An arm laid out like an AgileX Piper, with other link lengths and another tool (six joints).
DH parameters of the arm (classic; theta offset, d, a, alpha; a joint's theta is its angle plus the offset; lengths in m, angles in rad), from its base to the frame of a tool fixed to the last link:
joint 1: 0 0.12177 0 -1.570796
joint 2: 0.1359 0 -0.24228 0
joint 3: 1.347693 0 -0.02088 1.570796
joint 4: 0 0.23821 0 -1.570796
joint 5: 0 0 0 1.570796
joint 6: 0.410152 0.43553 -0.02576 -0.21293
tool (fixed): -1.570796 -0.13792 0 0
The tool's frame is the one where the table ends.
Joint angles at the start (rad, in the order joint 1, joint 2, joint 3, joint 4, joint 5, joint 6):
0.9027, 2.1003, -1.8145, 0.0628, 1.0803, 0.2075
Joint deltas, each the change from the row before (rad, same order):
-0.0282, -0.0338, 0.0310, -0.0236, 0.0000, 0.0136
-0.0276, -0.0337, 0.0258, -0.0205, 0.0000, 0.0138
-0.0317, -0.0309, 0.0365, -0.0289, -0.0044, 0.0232
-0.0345, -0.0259, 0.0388, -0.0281, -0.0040, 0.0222
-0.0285, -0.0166, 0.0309, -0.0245, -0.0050, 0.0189
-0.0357, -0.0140, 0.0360, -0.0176, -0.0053, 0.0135
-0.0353, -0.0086, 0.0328, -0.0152, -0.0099, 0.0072
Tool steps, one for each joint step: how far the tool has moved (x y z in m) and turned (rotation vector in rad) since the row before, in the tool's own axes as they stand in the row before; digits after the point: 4 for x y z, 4 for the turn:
0.0159, -0.0076, -0.0128, 0.0260, 0.0210, 0.0244
0.0138, -0.0083, -0.0129, 0.0284, 0.0158, 0.0249
0.0203, -0.0075, -0.0109, 0.0284, 0.0283, 0.0346
0.0231, -0.0061, -0.0085, 0.0227, 0.0331, 0.0376
0.0197, -0.0051, -0.0051, 0.0175, 0.0292, 0.0308
0.0228, -0.0033, -0.0030, 0.0095, 0.0309, 0.0367
0.0213, -0.0037, -0.0009, 0.0079, 0.0273, 0.0309

